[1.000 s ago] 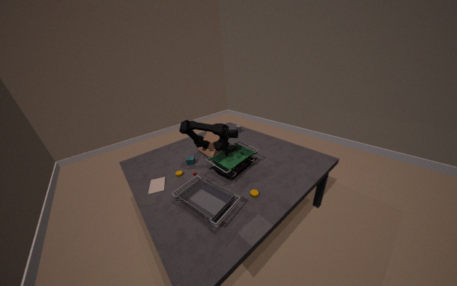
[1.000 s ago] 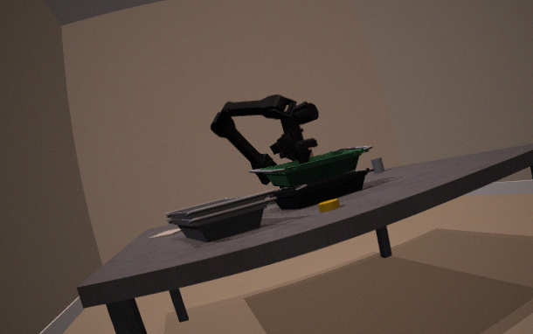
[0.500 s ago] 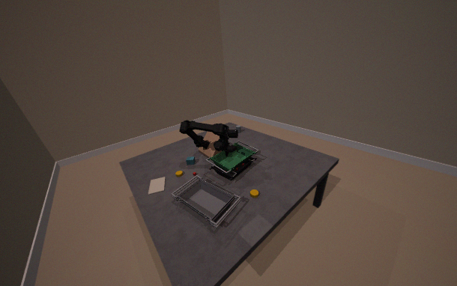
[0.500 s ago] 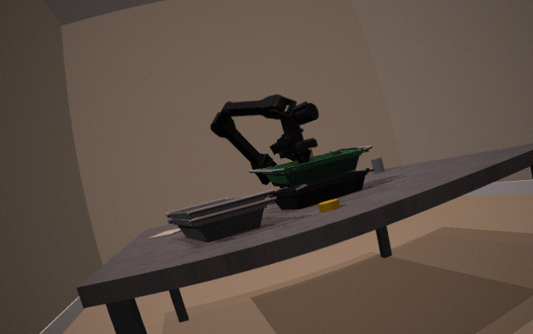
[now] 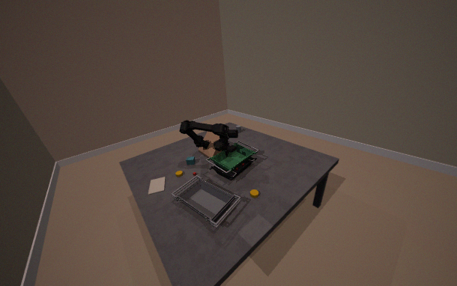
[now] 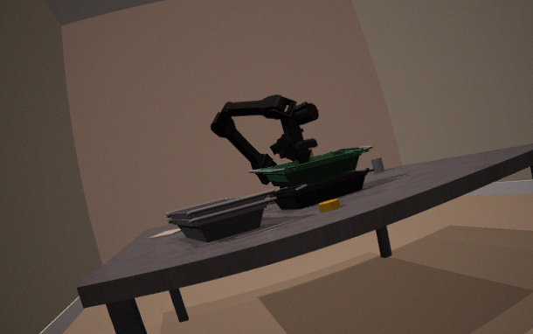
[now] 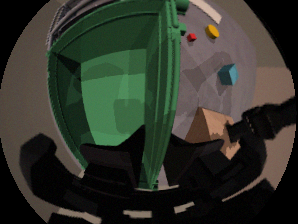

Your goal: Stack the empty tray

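Now: gripper tip 80 mm short of the green tray, 30 mm below it and 10 mm to the right of it. Round my gripper tip: pale card: 490 mm to the right, 170 mm behind, 90 mm below; teal cube: 250 mm behind, 180 mm to the right, 70 mm below; grey cylinder: 520 mm to the left, 420 mm behind, 60 mm below.
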